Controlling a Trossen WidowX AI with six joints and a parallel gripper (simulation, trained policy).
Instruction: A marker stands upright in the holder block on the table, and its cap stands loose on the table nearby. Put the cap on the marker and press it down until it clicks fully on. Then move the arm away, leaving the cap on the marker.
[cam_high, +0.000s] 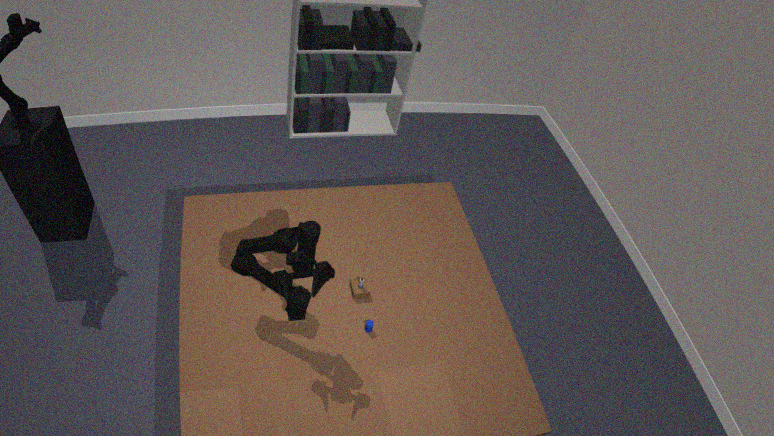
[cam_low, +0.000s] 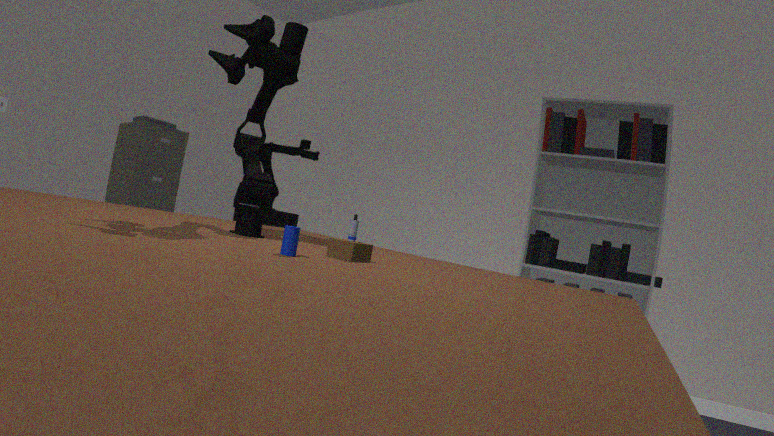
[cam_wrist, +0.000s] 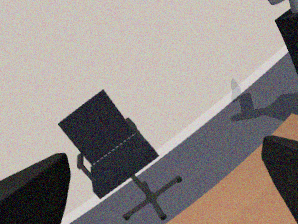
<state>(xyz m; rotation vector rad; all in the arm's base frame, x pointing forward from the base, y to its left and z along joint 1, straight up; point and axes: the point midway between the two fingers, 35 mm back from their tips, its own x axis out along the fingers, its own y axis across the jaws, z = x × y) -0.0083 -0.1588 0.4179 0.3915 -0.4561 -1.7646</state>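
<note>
Right now my gripper tip is 39 cm above the blue cap, 28 cm short of it and 9 cm to the right of it. The rest, counted from my gripper tip: tan holder block (40 cm below, 28 cm ahead, 26 cm to the left).
</note>
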